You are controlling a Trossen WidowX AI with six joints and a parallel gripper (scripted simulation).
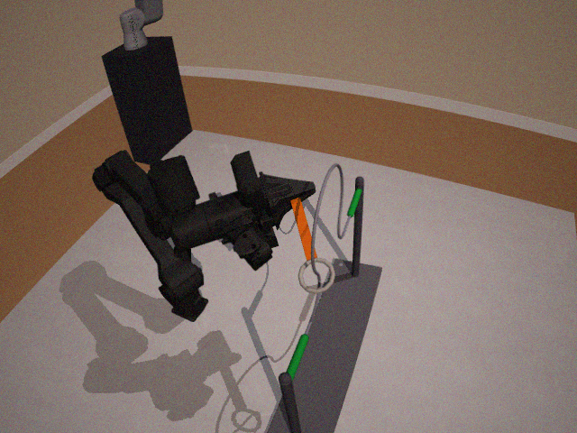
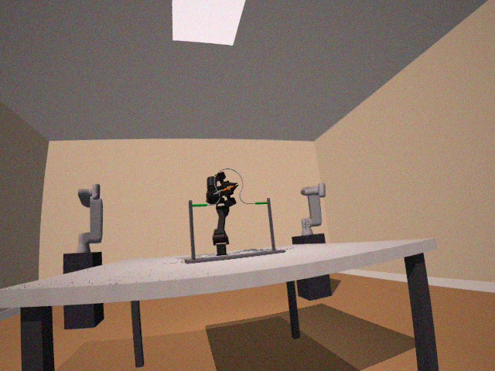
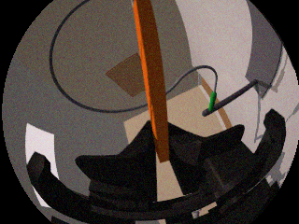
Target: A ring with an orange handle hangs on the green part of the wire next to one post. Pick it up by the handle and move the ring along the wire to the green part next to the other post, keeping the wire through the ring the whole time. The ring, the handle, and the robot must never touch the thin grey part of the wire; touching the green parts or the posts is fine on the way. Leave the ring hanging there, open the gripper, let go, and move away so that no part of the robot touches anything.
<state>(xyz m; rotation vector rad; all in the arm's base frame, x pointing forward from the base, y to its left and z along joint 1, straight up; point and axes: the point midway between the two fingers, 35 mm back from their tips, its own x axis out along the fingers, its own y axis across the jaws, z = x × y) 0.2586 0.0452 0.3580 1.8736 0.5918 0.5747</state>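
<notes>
My gripper tip is 2 cm short of the ring with orange handle, 8 cm to the left of it and 3 cm above it.
</notes>
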